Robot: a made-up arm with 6 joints. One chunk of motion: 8 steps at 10 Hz.
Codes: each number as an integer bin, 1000 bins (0 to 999) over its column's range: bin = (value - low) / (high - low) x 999, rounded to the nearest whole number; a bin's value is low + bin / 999 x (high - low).
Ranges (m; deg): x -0.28..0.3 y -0.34..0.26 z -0.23..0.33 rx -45..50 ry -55..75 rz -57..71
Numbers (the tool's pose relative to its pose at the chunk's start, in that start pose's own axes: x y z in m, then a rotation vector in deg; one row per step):
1: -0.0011 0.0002 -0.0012 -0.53 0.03 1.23
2: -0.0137 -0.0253 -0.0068 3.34 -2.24 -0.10
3: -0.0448 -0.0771 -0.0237 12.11 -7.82 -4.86
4: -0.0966 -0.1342 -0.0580 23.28 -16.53 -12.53
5: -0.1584 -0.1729 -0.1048 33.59 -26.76 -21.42
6: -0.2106 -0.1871 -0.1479 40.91 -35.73 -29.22
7: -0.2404 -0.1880 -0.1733 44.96 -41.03 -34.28
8: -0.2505 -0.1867 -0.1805 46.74 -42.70 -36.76
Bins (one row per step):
1: 480 566 408 468 423 454
2: 459 524 398 508 405 444
3: 405 438 368 601 363 407
4: 316 343 307 718 296 347
5: 209 278 223 826 217 278
6: 120 255 146 903 148 217
7: 68 253 101 946 107 177
8: 51 255 88 965 95 158

